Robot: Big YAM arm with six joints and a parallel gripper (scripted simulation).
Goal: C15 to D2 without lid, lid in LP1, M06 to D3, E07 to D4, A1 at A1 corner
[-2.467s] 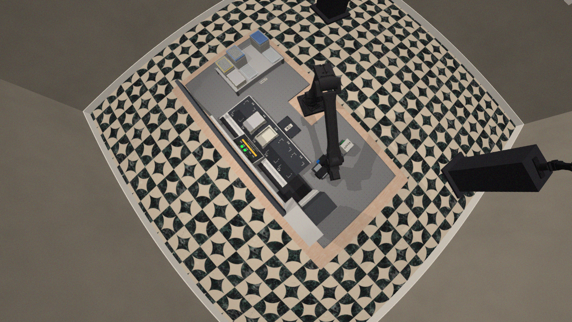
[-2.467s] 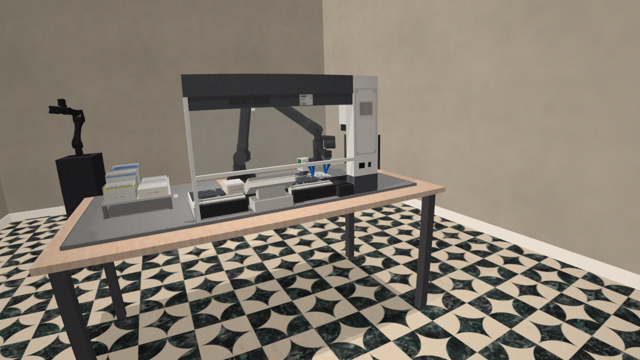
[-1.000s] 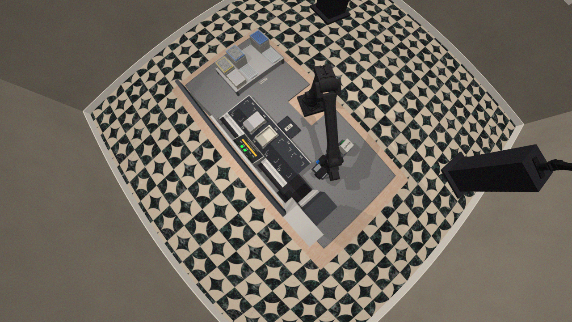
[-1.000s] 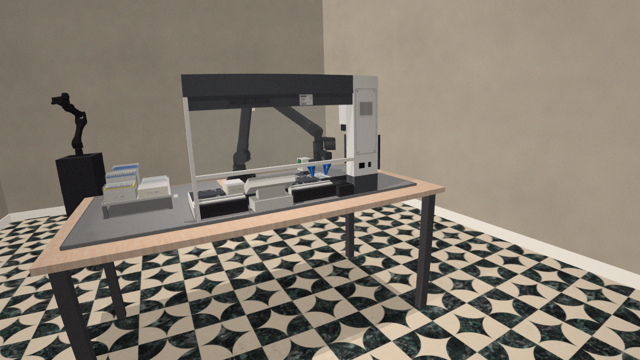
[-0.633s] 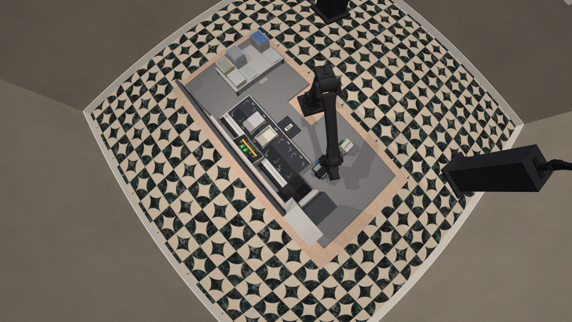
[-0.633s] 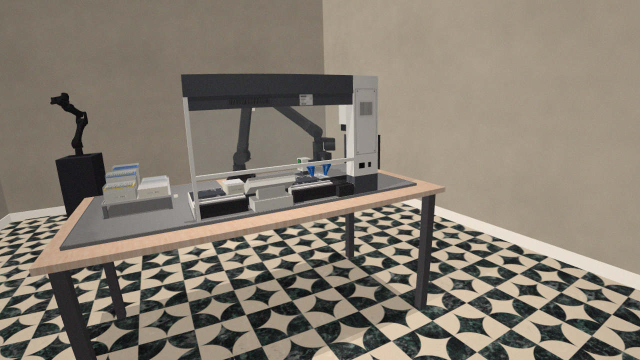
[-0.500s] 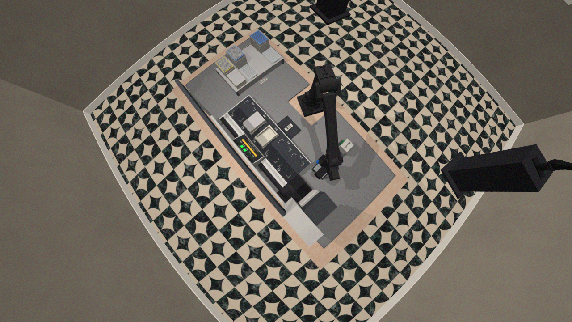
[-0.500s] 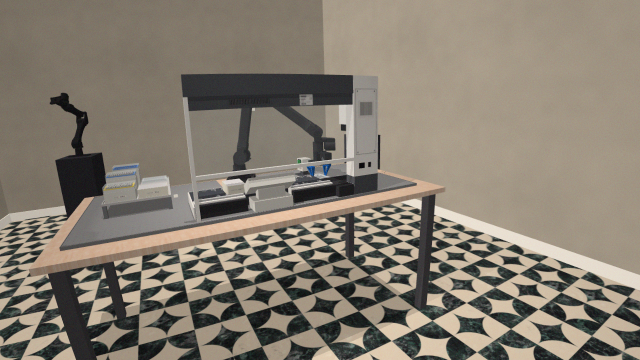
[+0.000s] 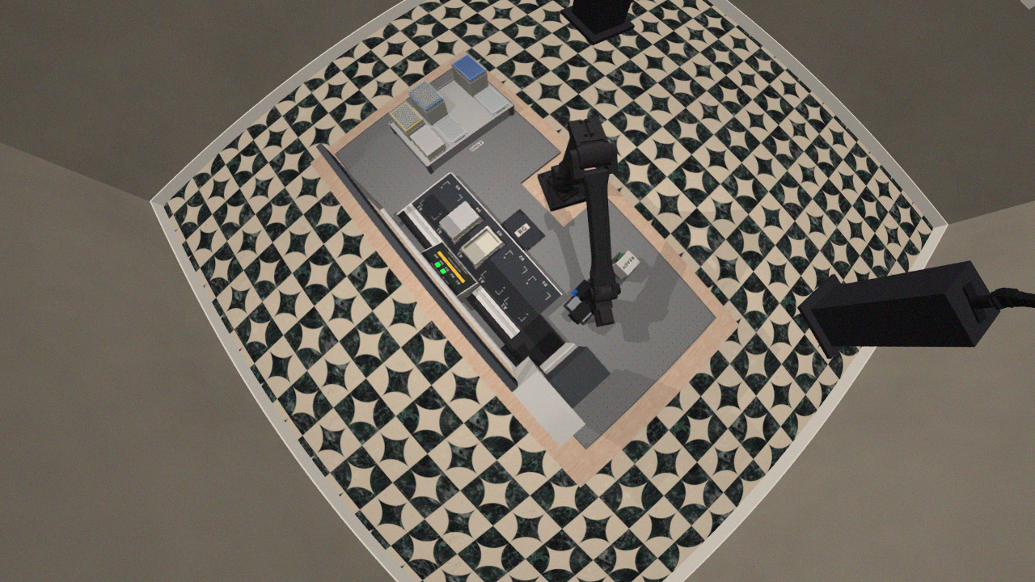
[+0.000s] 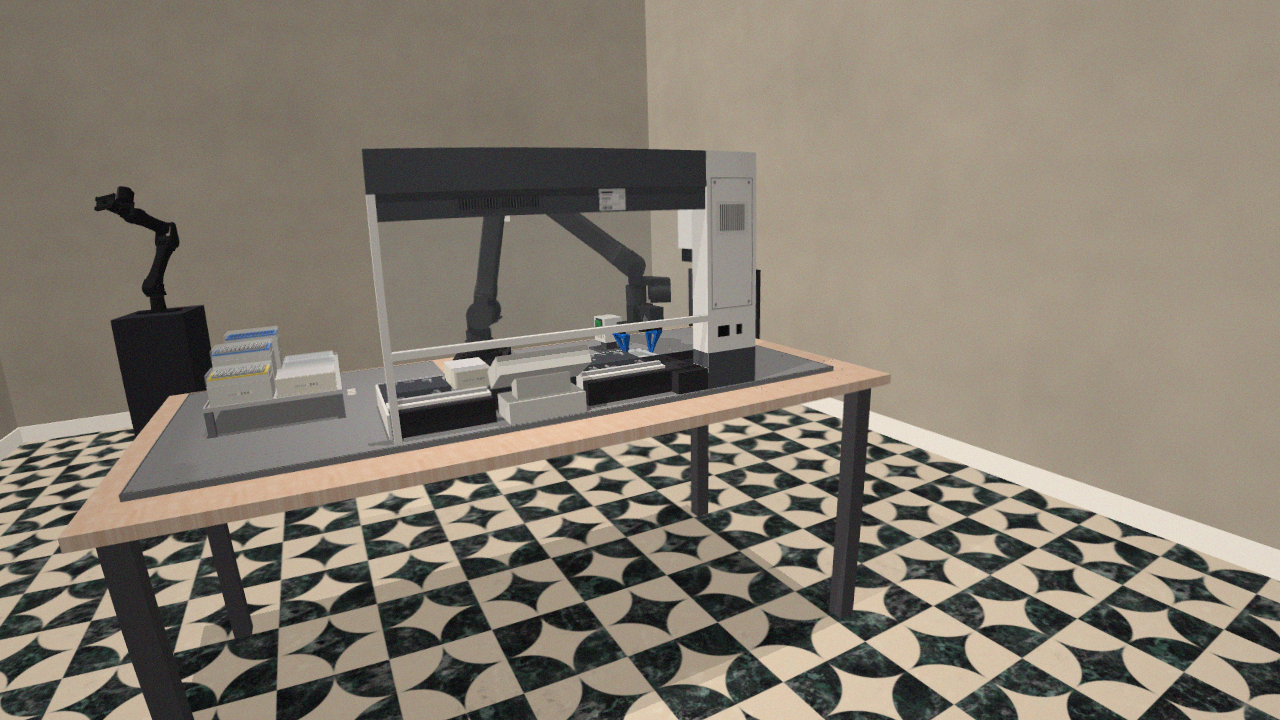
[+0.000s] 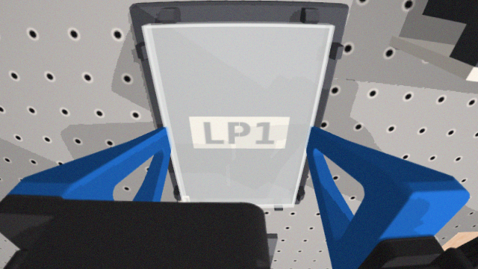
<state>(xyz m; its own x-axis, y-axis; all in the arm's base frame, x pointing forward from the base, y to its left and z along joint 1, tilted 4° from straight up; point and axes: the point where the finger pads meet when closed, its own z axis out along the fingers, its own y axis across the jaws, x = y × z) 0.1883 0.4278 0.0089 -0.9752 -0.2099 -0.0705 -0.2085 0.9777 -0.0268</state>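
My gripper is now 10 mm above the clear plate lid. From my hand the other things lie so: READY key: 180 mm behind, 70 mm to the right, 60 mm above; then regrip nest RG: 50 mm ahead, 360 mm to the right, 20 mm below; then dark lid park LP1: 20 mm below.
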